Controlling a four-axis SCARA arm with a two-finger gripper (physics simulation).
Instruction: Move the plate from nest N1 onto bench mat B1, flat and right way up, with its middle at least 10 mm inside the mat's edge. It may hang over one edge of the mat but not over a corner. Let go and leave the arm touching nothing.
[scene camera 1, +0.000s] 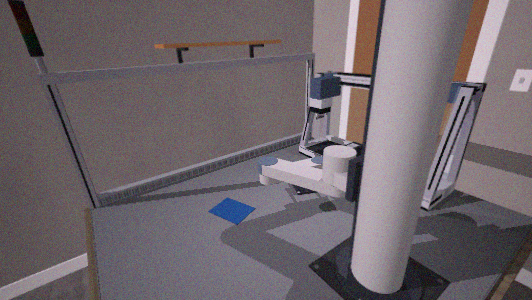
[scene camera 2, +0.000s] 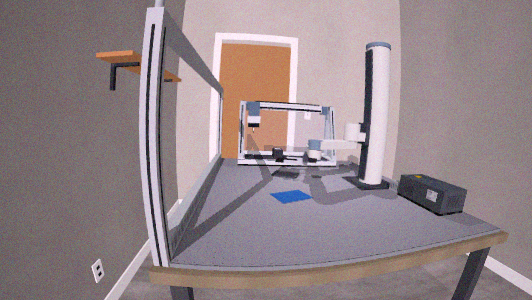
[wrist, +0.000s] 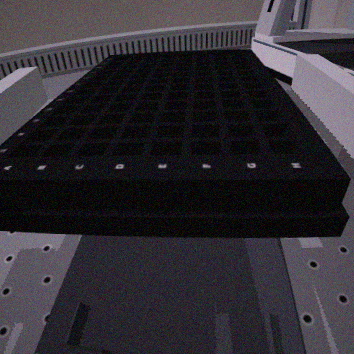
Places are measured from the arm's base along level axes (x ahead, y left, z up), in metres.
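Pixels of known places: gripper, fingertip midpoint: (scene camera 2: 285, 159) (wrist: 166, 80); arm's base, origin of the base link: (scene camera 1: 375, 276) (scene camera 2: 369, 184).
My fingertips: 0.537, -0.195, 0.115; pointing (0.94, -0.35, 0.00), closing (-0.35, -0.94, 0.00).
Note:
For each thing: its top centre in the pictures, then the offset to it from my fingertips, as dx, dy, dz. "*": a spot on its surface instead. Level surfaces: height alone.
- black plate, middle of its top: (wrist: 167, 75) -0.008, +0.002, +0.005
- nest N1, middle of its top: (wrist: 178, 235) (scene camera 1: 304, 182) (scene camera 2: 285, 172) -0.009, +0.002, -0.088
- blue bench mat B1, its level: dz -0.101
- dark box, surface spot: (scene camera 2: 432, 194) * -0.569, +0.685, -0.020
The black plate (wrist: 170, 195) has a grid of wells and letters A to H along its near edge. It looks level and right way up in the wrist view. My gripper (wrist: 166, 80) is shut on it, with a pale finger on each side. The plate is raised above the bench; in the scene views it is too small or hidden to make out clearly. The nest N1 (scene camera 2: 286, 174) is a low dark shape on the bench, below and left of the arm's end in scene camera 2. The blue bench mat B1 (scene camera 1: 232, 210) (scene camera 2: 291, 196) lies flat, nearer that camera than the nest.
The arm's white column (scene camera 1: 395, 150) (scene camera 2: 377, 115) stands on the bench. A gantry frame (scene camera 1: 311, 82) (scene camera 2: 287, 107) stands at the far end. A dark box (scene camera 2: 432, 194) sits at the right. A fence rail (scene camera 1: 175, 67) runs along the wall side.

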